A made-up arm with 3 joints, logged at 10 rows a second.
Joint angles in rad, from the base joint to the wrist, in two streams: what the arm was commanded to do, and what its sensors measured. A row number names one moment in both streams.
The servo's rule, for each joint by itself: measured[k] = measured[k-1] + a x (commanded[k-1-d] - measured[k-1]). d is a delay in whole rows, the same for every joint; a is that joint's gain. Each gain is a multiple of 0.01, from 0.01 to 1. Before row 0 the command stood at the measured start. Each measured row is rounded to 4 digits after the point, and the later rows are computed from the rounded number. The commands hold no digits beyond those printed.
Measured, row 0: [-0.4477, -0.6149, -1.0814]
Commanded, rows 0 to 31: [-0.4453, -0.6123, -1.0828]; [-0.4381, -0.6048, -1.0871]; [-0.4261, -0.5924, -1.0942]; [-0.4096, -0.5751, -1.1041]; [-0.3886, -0.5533, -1.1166]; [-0.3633, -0.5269, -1.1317]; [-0.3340, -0.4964, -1.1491]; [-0.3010, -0.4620, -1.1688]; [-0.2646, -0.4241, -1.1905]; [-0.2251, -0.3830, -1.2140]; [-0.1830, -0.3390, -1.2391]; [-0.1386, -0.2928, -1.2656]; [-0.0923, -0.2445, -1.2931]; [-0.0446, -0.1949, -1.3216]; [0.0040, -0.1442, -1.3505]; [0.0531, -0.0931, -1.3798]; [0.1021, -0.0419, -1.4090]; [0.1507, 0.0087, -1.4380]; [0.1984, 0.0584, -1.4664]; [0.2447, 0.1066, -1.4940]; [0.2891, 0.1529, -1.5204]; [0.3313, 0.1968, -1.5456]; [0.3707, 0.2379, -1.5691]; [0.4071, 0.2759, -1.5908]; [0.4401, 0.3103, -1.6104]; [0.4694, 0.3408, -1.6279]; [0.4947, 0.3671, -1.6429]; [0.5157, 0.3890, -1.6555]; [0.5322, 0.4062, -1.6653]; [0.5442, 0.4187, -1.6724]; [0.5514, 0.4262, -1.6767]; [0.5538, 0.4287, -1.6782]
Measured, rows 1 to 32: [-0.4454, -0.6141, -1.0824]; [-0.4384, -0.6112, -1.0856]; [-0.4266, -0.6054, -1.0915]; [-0.4103, -0.5960, -1.1002]; [-0.3895, -0.5828, -1.1115]; [-0.3643, -0.5655, -1.1254]; [-0.3352, -0.5441, -1.1418]; [-0.3024, -0.5186, -1.1604]; [-0.2661, -0.4893, -1.1812]; [-0.2267, -0.4563, -1.2038]; [-0.1847, -0.4199, -1.2282]; [-0.1404, -0.3805, -1.2540]; [-0.0942, -0.3383, -1.2810]; [-0.0466, -0.2938, -1.3090]; [0.0020, -0.2474, -1.3376]; [0.0511, -0.1996, -1.3667]; [0.1001, -0.1507, -1.3959]; [0.1487, -0.1013, -1.4249]; [0.1964, -0.0518, -1.4535]; [0.2428, -0.0027, -1.4814]; [0.2872, 0.0455, -1.5083]; [0.3295, 0.0924, -1.5340]; [0.3691, 0.1375, -1.5582]; [0.4056, 0.1804, -1.5807]; [0.4387, 0.2207, -1.6012]; [0.4682, 0.2579, -1.6196]; [0.4936, 0.2918, -1.6357]; [0.5148, 0.3219, -1.6494]; [0.5315, 0.3480, -1.6604]; [0.5437, 0.3699, -1.6687]; [0.5511, 0.3874, -1.6742]; [0.5537, 0.4002, -1.6770]
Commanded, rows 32 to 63: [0.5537, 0.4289, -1.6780]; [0.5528, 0.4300, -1.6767]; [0.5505, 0.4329, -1.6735]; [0.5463, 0.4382, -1.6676]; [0.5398, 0.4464, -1.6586]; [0.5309, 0.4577, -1.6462]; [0.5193, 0.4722, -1.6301]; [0.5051, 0.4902, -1.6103]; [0.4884, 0.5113, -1.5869]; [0.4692, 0.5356, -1.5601]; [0.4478, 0.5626, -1.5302]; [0.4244, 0.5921, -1.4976]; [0.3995, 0.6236, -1.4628]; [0.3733, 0.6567, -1.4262]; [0.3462, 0.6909, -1.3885]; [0.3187, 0.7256, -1.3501]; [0.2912, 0.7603, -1.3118]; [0.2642, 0.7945, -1.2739]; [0.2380, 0.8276, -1.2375]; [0.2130, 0.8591, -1.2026]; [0.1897, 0.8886, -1.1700]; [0.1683, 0.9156, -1.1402]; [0.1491, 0.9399, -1.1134]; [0.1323, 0.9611, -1.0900]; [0.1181, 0.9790, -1.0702]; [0.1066, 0.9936, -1.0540]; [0.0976, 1.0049, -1.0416]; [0.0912, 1.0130, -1.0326]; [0.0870, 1.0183, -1.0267]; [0.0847, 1.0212, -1.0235]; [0.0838, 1.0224, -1.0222]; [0.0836, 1.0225, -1.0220]
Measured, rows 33 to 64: [0.5537, 0.4091, -1.6777]; [0.5528, 0.4156, -1.6770]; [0.5506, 0.4210, -1.6746]; [0.5465, 0.4263, -1.6698]; [0.5401, 0.4325, -1.6621]; [0.5313, 0.4403, -1.6511]; [0.5198, 0.4502, -1.6366]; [0.5057, 0.4626, -1.6185]; [0.4891, 0.4777, -1.5967]; [0.4700, 0.4956, -1.5714]; [0.4487, 0.5164, -1.5430]; [0.4254, 0.5399, -1.5117]; [0.4005, 0.5658, -1.4780]; [0.3744, 0.5940, -1.4423]; [0.3473, 0.6240, -1.4052]; [0.3198, 0.6555, -1.3672]; [0.2923, 0.6880, -1.3290]; [0.2653, 0.7210, -1.2910]; [0.2391, 0.7540, -1.2541]; [0.2140, 0.7866, -1.2186]; [0.1907, 0.8182, -1.1851]; [0.1692, 0.8484, -1.1541]; [0.1499, 0.8768, -1.1260]; [0.1330, 0.9029, -1.1012]; [0.1187, 0.9265, -1.0798]; [0.1071, 0.9473, -1.0620]; [0.0980, 0.9652, -1.0479]; [0.0915, 0.9800, -1.0373]; [0.0872, 0.9919, -1.0300]; [0.0848, 1.0010, -1.0255]; [0.0838, 1.0076, -1.0232]; [0.0836, 1.0122, -1.0224]
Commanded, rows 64 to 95: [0.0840, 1.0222, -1.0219]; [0.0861, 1.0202, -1.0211]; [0.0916, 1.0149, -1.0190]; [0.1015, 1.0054, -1.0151]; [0.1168, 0.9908, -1.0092]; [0.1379, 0.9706, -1.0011]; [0.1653, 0.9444, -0.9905]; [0.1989, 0.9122, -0.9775]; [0.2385, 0.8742, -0.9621]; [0.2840, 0.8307, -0.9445]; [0.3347, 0.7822, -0.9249]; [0.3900, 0.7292, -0.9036]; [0.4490, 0.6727, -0.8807]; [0.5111, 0.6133, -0.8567]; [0.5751, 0.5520, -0.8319]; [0.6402, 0.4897, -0.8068]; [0.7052, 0.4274, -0.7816]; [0.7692, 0.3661, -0.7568]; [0.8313, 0.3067, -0.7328]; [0.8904, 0.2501, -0.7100]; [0.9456, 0.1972, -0.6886]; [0.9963, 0.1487, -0.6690]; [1.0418, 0.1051, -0.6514]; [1.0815, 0.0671, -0.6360]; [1.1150, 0.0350, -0.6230]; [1.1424, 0.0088, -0.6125]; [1.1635, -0.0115, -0.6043]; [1.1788, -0.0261, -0.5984]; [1.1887, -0.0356, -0.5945]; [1.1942, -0.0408, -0.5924]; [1.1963, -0.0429, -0.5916]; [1.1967, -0.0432, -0.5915]
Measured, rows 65 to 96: [0.0840, 1.0153, -1.0221]; [0.0860, 1.0168, -1.0214]; [0.0914, 1.0162, -1.0197]; [0.1011, 1.0129, -1.0165]; [0.1162, 1.0060, -1.0115]; [0.1370, 0.9950, -1.0043]; [0.1642, 0.9793, -0.9948]; [0.1975, 0.9585, -0.9829]; [0.2369, 0.9324, -0.9685]; [0.2821, 0.9009, -0.9519]; [0.3326, 0.8641, -0.9333]; [0.3877, 0.8223, -0.9128]; [0.4465, 0.7759, -0.8907]; [0.5085, 0.7255, -0.8672]; [0.5724, 0.6717, -0.8428]; [0.6375, 0.6153, -0.8180]; [0.7025, 0.5571, -0.7929]; [0.7665, 0.4979, -0.7680]; [0.8287, 0.4386, -0.7437]; [0.8879, 0.3802, -0.7204]; [0.9433, 0.3235, -0.6985]; [0.9942, 0.2693, -0.6781]; [1.0399, 0.2184, -0.6597]; [1.0798, 0.1715, -0.6433]; [1.1136, 0.1292, -0.6293]; [1.1412, 0.0919, -0.6177]; [1.1626, 0.0598, -0.6085]; [1.1782, 0.0332, -0.6015]; [1.1883, 0.0119, -0.5967]; [1.1940, -0.0044, -0.5937]; [1.1962, -0.0163, -0.5923]; [1.1967, -0.0246, -0.5917]
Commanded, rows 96 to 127: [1.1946, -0.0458, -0.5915]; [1.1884, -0.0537, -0.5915]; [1.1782, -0.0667, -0.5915]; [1.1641, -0.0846, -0.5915]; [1.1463, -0.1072, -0.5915]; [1.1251, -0.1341, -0.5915]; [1.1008, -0.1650, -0.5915]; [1.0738, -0.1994, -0.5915]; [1.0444, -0.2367, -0.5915]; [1.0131, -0.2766, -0.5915]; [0.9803, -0.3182, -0.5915]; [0.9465, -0.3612, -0.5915]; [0.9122, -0.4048, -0.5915]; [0.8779, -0.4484, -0.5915]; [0.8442, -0.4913, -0.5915]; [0.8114, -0.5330, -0.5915]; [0.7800, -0.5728, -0.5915]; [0.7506, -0.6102, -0.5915]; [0.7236, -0.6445, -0.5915]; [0.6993, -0.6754, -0.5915]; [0.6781, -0.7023, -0.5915]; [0.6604, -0.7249, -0.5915]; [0.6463, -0.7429, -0.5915]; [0.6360, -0.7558, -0.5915]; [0.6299, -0.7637, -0.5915]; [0.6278, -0.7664, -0.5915]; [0.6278, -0.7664, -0.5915]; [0.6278, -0.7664, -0.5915]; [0.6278, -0.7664, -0.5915]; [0.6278, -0.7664, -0.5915]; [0.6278, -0.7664, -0.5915]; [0.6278, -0.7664, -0.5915]
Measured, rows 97 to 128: [1.1947, -0.0312, -0.5916]; [1.1887, -0.0382, -0.5915]; [1.1786, -0.0470, -0.5915]; [1.1647, -0.0587, -0.5915]; [1.1470, -0.0737, -0.5915]; [1.1260, -0.0924, -0.5915]; [1.1018, -0.1149, -0.5915]; [1.0749, -0.1411, -0.5915]; [1.0456, -0.1707, -0.5915]; [1.0144, -0.2035, -0.5915]; [0.9817, -0.2391, -0.5915]; [0.9479, -0.2770, -0.5915]; [0.9136, -0.3166, -0.5915]; [0.8793, -0.3575, -0.5915]; [0.8456, -0.3990, -0.5915]; [0.8128, -0.4405, -0.5915]; [0.7813, -0.4815, -0.5915]; [0.7518, -0.5214, -0.5915]; [0.7247, -0.5596, -0.5915]; [0.7003, -0.5955, -0.5915]; [0.6790, -0.6286, -0.5915]; [0.6611, -0.6585, -0.5915]; [0.6469, -0.6847, -0.5915]; [0.6364, -0.7067, -0.5915]; [0.6302, -0.7244, -0.5915]; [0.6279, -0.7374, -0.5915]; [0.6278, -0.7464, -0.5915]; [0.6278, -0.7526, -0.5915]; [0.6278, -0.7569, -0.5915]; [0.6278, -0.7598, -0.5915]; [0.6278, -0.7618, -0.5915]; [0.6278, -0.7632, -0.5915]
